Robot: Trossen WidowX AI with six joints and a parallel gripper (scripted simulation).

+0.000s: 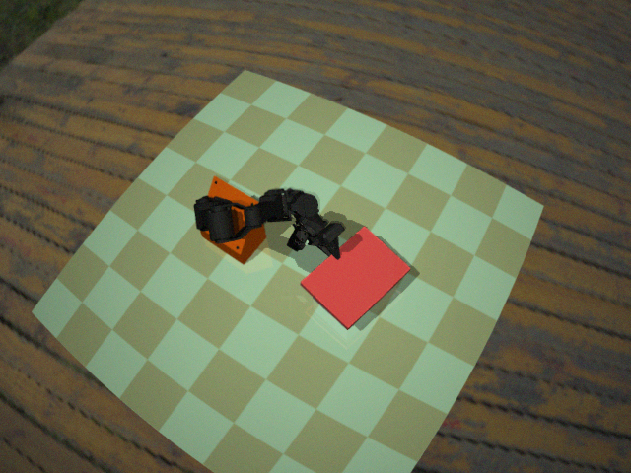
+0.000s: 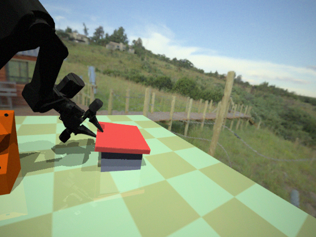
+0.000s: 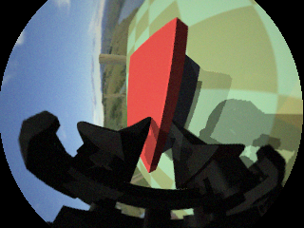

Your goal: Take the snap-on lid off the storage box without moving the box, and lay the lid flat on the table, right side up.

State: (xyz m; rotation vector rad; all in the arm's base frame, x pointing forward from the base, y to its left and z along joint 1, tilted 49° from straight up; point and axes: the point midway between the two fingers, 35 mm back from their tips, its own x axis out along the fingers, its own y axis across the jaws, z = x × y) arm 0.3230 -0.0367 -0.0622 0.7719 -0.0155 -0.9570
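My gripper tip is now 7 cm short of the red lid and 2 cm to the left of it. Also, from my gripper tip: grey-blue storage box: 7 cm ahead, 2 cm to the right, 5 cm below.
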